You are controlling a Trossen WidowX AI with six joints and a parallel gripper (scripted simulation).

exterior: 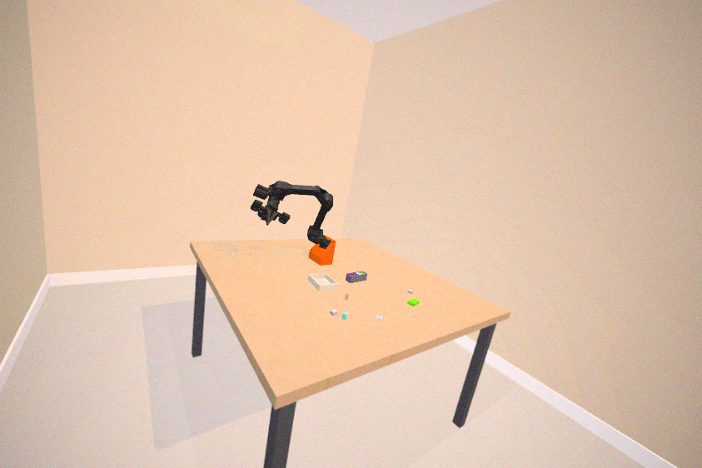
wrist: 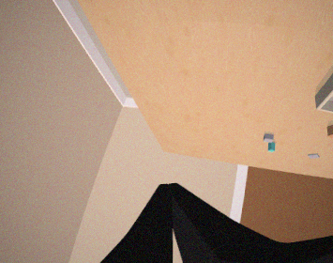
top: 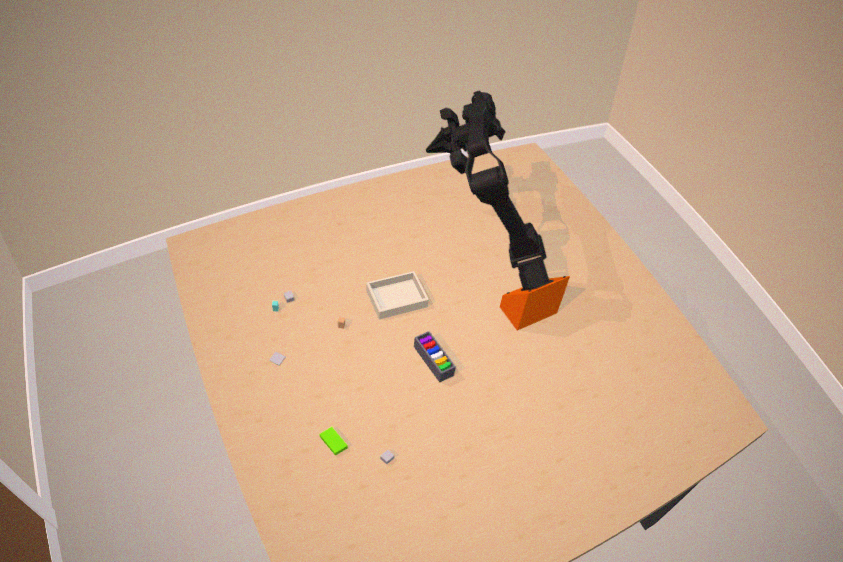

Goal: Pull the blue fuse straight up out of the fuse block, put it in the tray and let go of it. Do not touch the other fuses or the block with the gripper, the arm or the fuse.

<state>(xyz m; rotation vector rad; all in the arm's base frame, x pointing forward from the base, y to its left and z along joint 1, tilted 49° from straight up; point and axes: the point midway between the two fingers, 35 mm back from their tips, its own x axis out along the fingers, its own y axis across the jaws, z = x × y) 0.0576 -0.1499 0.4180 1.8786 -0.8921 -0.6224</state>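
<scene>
The blue fuse lies 23 cm ahead of my gripper tip, 42 cm to the left of it and 23 cm below it. The rest, counted from my gripper tip: white tray (21 cm ahead, 22 cm to the left, 25 cm below).
</scene>
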